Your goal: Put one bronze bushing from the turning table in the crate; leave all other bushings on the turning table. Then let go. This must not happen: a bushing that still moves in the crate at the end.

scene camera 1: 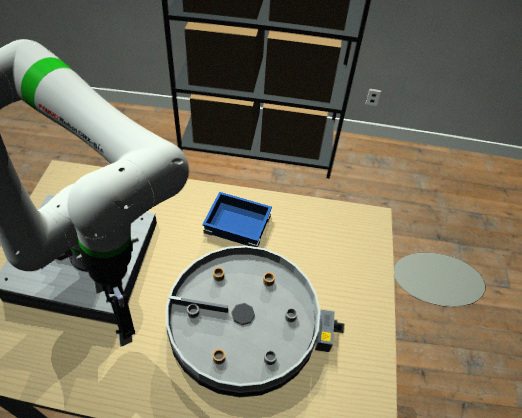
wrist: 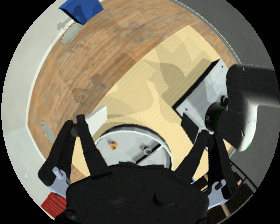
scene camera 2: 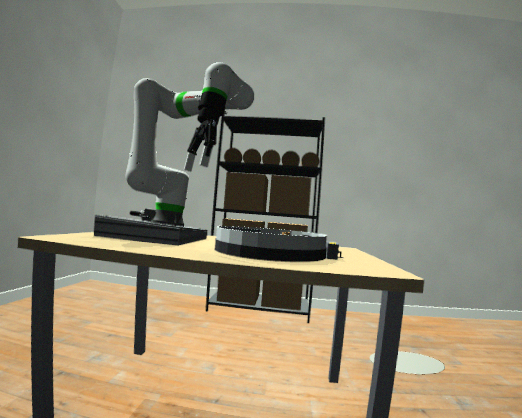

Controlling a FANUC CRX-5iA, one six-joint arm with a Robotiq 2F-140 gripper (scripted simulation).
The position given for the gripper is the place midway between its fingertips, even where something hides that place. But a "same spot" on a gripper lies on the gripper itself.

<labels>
The gripper shows in scene camera 1, in the wrist view (144,115) and in scene camera 2. The same spot on the gripper: (scene camera 1: 119,304) is (scene camera 2: 213,123).
</labels>
